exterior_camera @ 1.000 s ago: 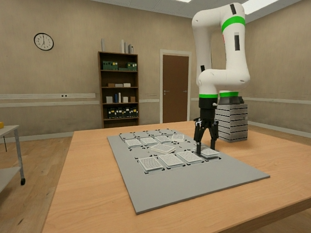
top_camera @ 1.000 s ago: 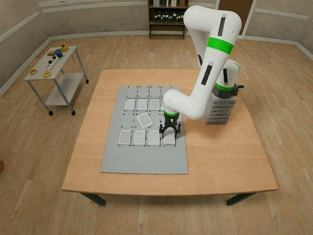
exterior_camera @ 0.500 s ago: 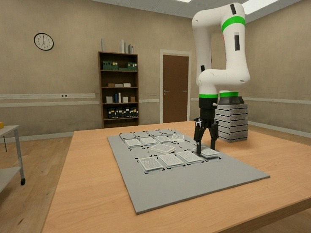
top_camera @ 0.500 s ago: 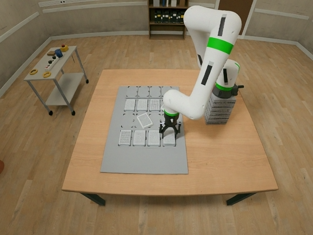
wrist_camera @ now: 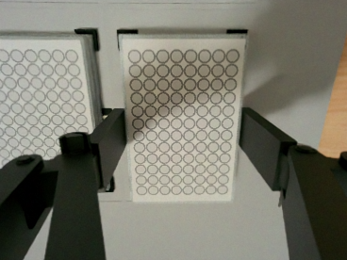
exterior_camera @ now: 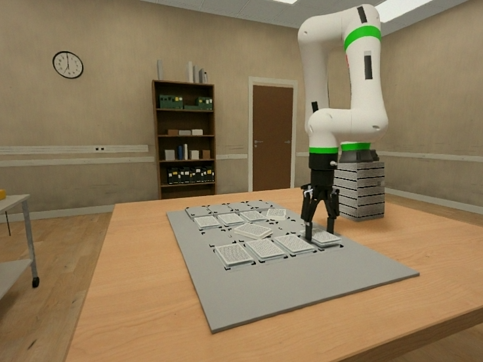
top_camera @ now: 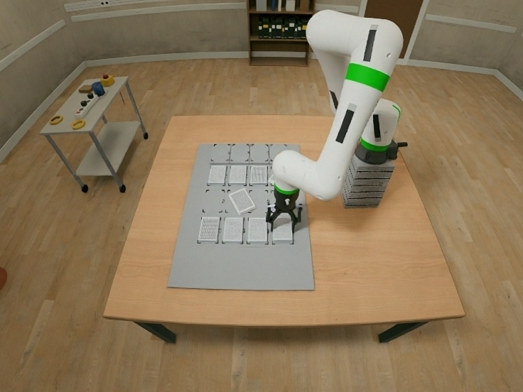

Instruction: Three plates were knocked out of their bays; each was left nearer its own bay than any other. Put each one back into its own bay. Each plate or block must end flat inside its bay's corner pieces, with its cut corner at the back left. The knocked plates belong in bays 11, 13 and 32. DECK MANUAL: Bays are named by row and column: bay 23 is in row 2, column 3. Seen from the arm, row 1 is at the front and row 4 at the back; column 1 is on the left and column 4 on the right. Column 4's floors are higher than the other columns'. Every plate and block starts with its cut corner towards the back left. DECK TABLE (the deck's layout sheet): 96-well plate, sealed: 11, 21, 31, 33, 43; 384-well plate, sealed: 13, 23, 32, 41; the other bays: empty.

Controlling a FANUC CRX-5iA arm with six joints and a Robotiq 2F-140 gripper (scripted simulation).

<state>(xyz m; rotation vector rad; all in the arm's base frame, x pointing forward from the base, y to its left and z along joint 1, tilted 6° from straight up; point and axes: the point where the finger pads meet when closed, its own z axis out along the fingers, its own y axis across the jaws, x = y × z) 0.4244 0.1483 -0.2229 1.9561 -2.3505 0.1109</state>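
Now: hand 20 mm above the sealed 96-well plate.
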